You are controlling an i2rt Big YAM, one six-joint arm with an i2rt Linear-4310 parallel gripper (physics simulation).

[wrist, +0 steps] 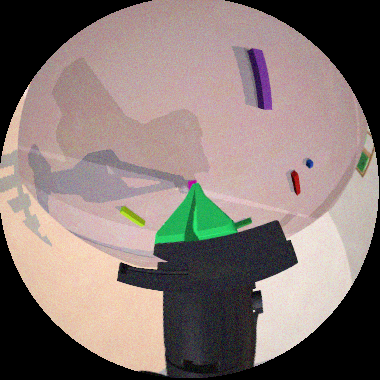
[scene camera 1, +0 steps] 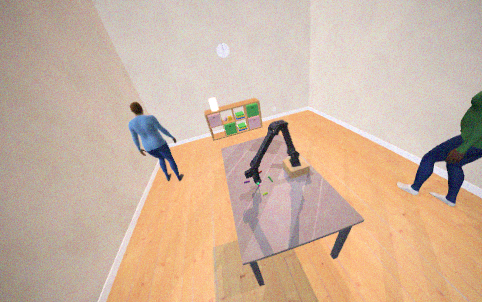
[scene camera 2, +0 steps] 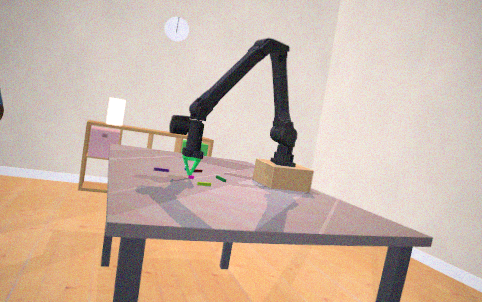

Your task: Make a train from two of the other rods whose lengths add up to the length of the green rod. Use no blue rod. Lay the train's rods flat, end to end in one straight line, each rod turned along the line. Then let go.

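Frame: origin at the arm's base, x ahead, y left, z up, level; centimetres.
Seen in the pictures: gripper, fingertip midpoint: (wrist: 196,186) (scene camera 1: 258,185) (scene camera 2: 189,175); arm's base, link origin: (scene camera 1: 294,162) (scene camera 2: 282,163).
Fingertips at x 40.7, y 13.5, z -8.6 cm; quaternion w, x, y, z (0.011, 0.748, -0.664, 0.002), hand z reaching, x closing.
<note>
Pixels of each thing's top centre, then the offset from my fingertips to it.
- short magenta rod, top centre: (wrist: 193,192) (scene camera 2: 191,175) dx -0.8, dy +0.4, dz +0.0 cm
- green rod, top centre: (wrist: 233,228) (scene camera 2: 221,177) (scene camera 1: 270,178) dx -13.3, dy -6.1, dz +0.0 cm
- yellow-green rod, top centre: (wrist: 131,219) (scene camera 2: 204,182) (scene camera 1: 265,193) dx -5.0, dy +11.4, dz +0.0 cm
- purple rod, top centre: (wrist: 264,78) (scene camera 2: 161,168) (scene camera 1: 246,181) dx +10.9, dy -7.5, dz +0.0 cm
- red rod, top centre: (wrist: 297,185) (scene camera 2: 196,169) dx -3.8, dy -18.0, dz +0.0 cm
- tiny blue rod, top centre: (wrist: 311,165) dx +0.5, dy -19.6, dz +0.0 cm
My gripper (scene camera 1: 257,183) (scene camera 2: 190,175) (wrist: 196,186) has green fingers pointing down, shut with their tips together. A short magenta rod (scene camera 2: 191,177) (wrist: 191,184) lies right at the fingertips, partly hidden by them in the wrist view. The green rod (scene camera 1: 270,178) (scene camera 2: 220,178) (wrist: 244,223) lies apart, partly behind a finger in the wrist view. A yellow-green rod (scene camera 1: 265,194) (scene camera 2: 204,184) (wrist: 132,216), a purple rod (scene camera 1: 246,182) (scene camera 2: 161,169) (wrist: 263,82) and a red rod (scene camera 2: 198,171) (wrist: 296,183) lie separately. A tiny blue rod (wrist: 309,163) is near the red one.
The table (scene camera 1: 320,215) (scene camera 2: 260,234) carries the arm's wooden base block (scene camera 1: 297,169) (scene camera 2: 284,176). A shelf unit (scene camera 1: 209,126) (scene camera 2: 84,155) stands beyond the table. A person in blue (scene camera 1: 148,132) stands left of it, and one in green (scene camera 1: 472,127) is at the right.
</note>
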